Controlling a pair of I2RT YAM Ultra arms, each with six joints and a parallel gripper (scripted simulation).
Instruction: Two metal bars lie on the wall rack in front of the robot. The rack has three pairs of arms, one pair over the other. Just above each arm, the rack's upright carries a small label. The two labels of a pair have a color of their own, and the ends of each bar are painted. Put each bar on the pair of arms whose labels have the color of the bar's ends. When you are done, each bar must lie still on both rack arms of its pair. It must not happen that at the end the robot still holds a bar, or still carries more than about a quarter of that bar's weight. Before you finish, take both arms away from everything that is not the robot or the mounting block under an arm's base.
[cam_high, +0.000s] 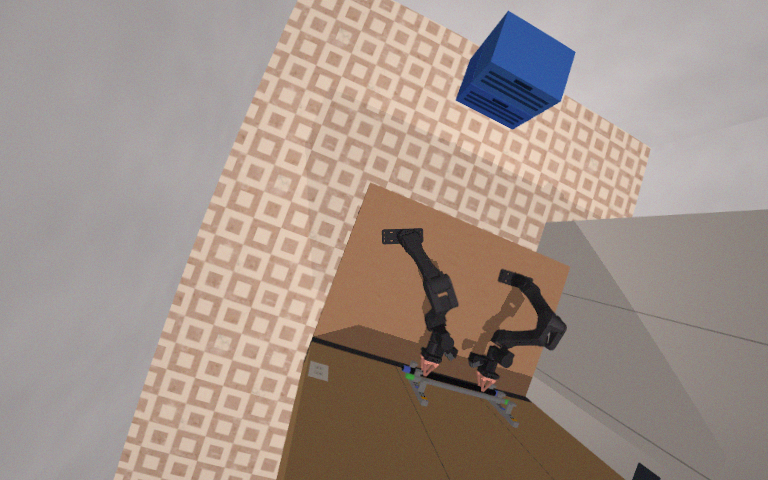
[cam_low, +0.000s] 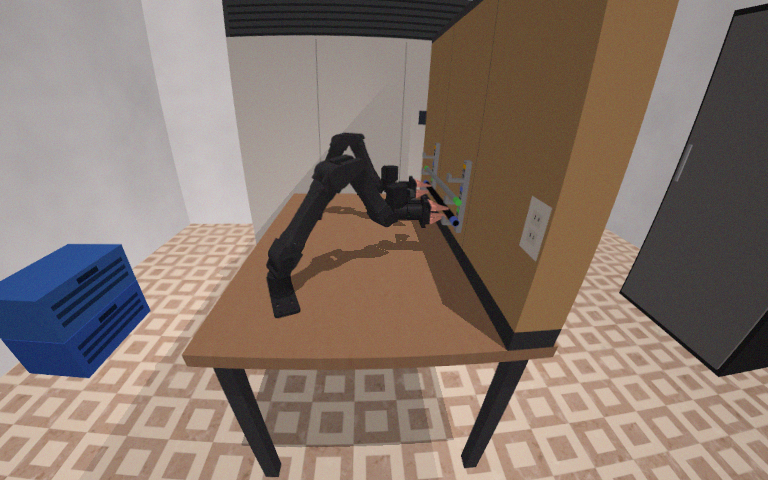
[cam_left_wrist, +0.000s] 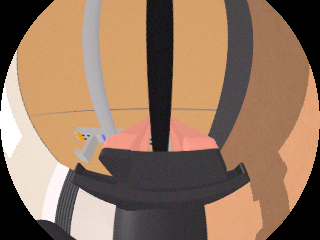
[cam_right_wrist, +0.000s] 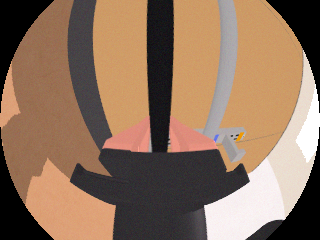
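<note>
Right now my left hand is 10 mm short of the black bar and 150 mm to the left of it. The rest, counted from my left hand: brown wall panel 110 mm ahead, 200 mm to the right, 270 mm above; black baseboard 40 mm ahead, 200 mm to the right, 130 mm below.
Right now the black bar is 1 cm ahead of my right hand and 15 cm to the left of it. The rest, counted from my right hand: brown wall panel 11 cm ahead, 10 cm to the left, 27 cm above; then black baseboard 4 cm ahead, 10 cm to the left, 13 cm below.
</note>
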